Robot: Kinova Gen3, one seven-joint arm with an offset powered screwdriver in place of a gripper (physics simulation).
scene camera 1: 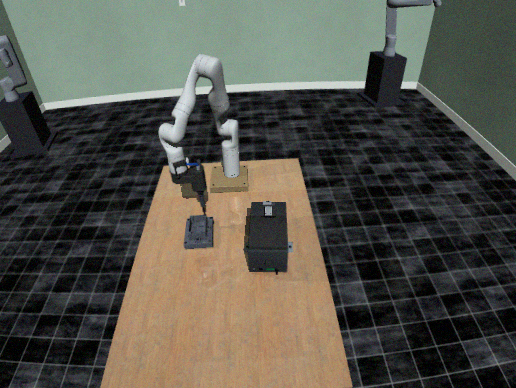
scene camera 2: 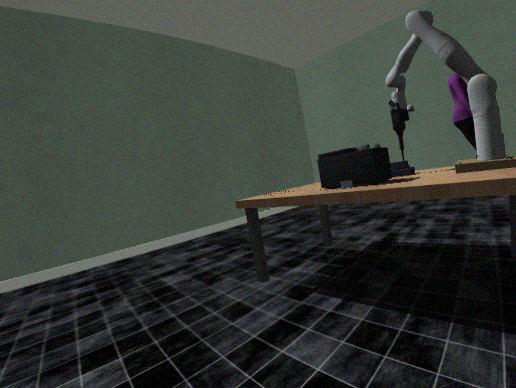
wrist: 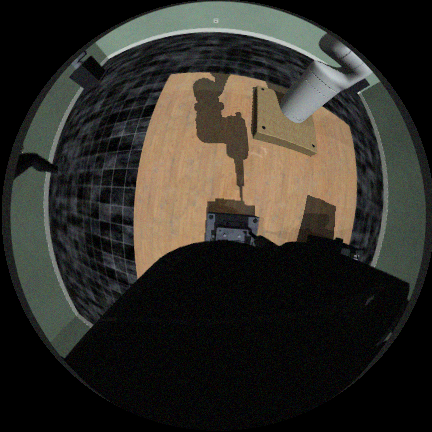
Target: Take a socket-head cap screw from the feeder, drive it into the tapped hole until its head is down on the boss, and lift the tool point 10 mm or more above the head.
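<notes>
My powered screwdriver (scene camera 1: 204, 213) (scene camera 2: 403, 159) points down, its thin tip at the rear right part of the dark grey block (scene camera 1: 199, 232) (scene camera 2: 400, 169) (wrist: 211, 230). The tip looks at or just above the block's top; the exact gap is too small to tell. In the wrist view the dark tool body hides most of the block. The black box-shaped feeder (scene camera 1: 267, 232) (scene camera 2: 355, 167), with a silver part (scene camera 1: 268, 210) on top, stands to the right of the block in scene camera 1. The screw, the tapped hole and the boss cannot be made out, so whether the tip carries a screw is unclear.
The wooden table (scene camera 1: 225, 320) (scene camera 2: 300, 198) (wrist: 170, 165) bears the arm's tan base plate (scene camera 1: 229, 188) (scene camera 2: 465, 168) (wrist: 280, 125) at its rear edge. A person (scene camera 2: 459, 100) in purple stands behind the arm in scene camera 2. Other arms on dark pedestals (scene camera 1: 385, 77) (scene camera 1: 25, 125) stand beyond the table.
</notes>
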